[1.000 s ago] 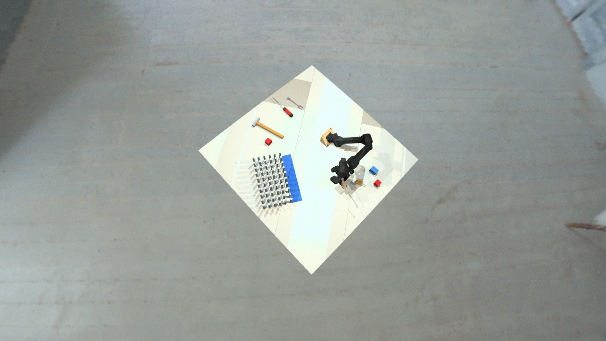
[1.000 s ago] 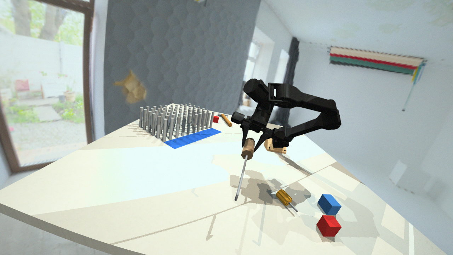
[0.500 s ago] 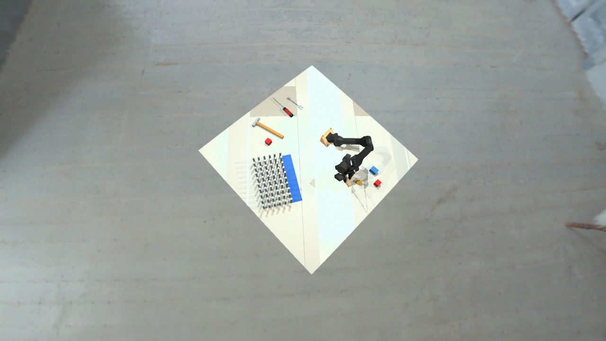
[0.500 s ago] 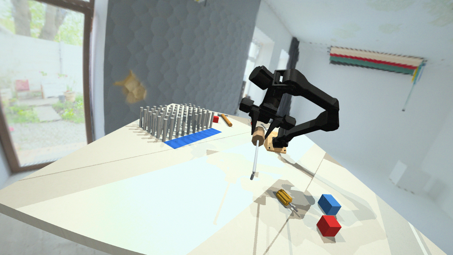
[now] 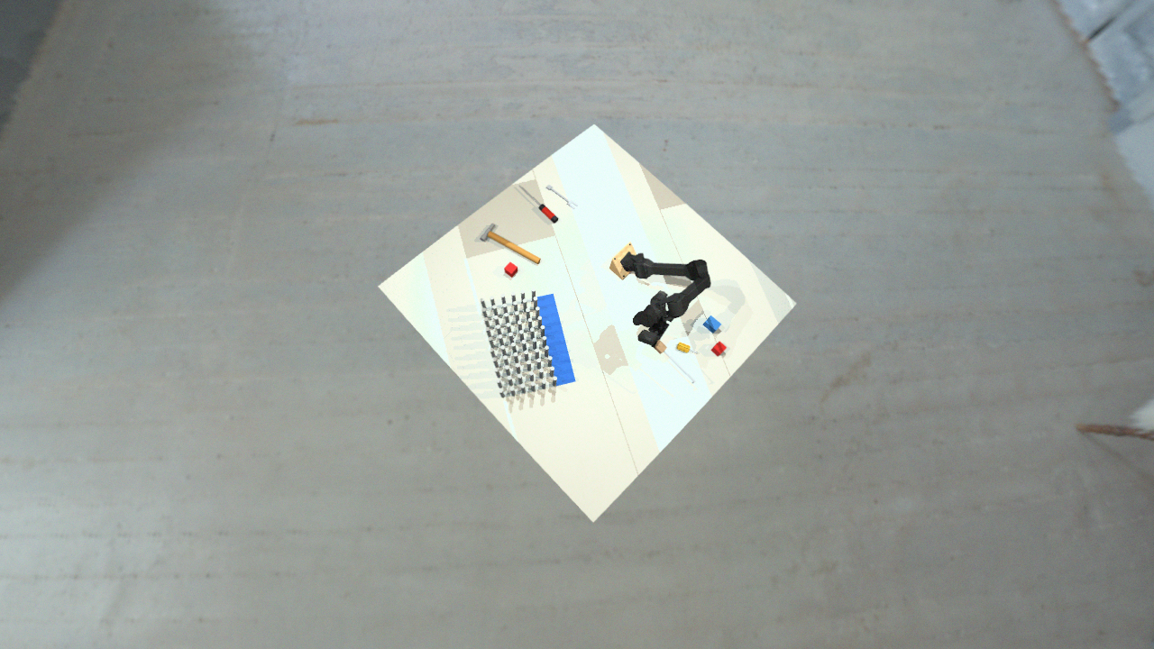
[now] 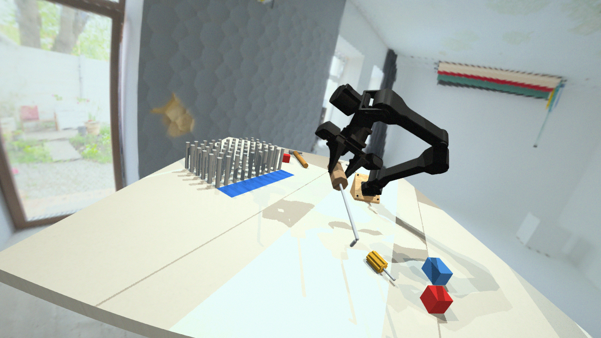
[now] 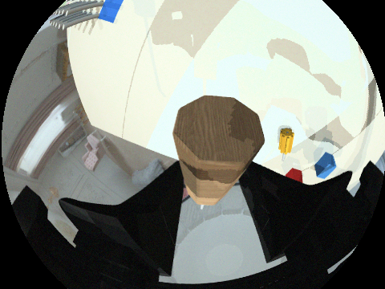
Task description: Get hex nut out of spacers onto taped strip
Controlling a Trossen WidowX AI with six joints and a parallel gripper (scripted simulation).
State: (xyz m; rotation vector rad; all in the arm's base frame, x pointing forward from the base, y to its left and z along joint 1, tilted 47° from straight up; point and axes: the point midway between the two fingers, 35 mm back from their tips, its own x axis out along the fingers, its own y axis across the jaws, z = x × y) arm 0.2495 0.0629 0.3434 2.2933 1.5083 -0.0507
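My gripper tip is now 10 cm to the right of the hook tool, 2 cm above it and 1 cm short of it. From my gripper tip the other things lie so: blue taped strip: 34 cm to the right, 18 cm below, 18 cm ahead; yellow-handled screwdriver: 17 cm below, 13 cm behind, 11 cm to the left; blue cube: 29 cm behind, 16 cm below, 14 cm to the left.
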